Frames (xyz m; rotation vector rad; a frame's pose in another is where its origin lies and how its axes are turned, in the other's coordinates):
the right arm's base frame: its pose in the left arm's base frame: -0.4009 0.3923 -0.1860 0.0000 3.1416 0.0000
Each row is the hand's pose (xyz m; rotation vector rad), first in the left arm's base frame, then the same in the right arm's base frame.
Working: the left arm's base frame: its pose in the right arm's base frame: -0.4009 -0.3923 -0.1860 0.0000 3.1416 0.0000

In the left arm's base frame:
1: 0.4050 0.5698 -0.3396 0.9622 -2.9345 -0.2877
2: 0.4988 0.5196 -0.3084 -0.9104 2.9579 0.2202
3: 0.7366 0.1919 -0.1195 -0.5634 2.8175 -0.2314
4: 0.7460 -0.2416 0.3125 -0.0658 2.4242 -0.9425
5: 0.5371 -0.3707 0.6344 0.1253 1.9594 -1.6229
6: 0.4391 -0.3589 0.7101 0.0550 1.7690 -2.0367
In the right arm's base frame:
1: -0.8059 0.1775 0.1536 -0.1889 0.0407 -0.6318
2: -0.8997 0.1273 0.1224 -0.1442 -0.0396 -0.5961
3: -1.1375 -0.2004 -0.0665 0.1609 -0.2610 -0.3917
4: -1.1469 -0.6339 -0.4985 0.7230 -0.5522 -0.0505
5: -0.9380 -0.7630 -0.8204 1.3386 -0.6434 0.1034
6: -0.8400 -0.7512 -0.8961 1.6798 -0.5016 0.0454

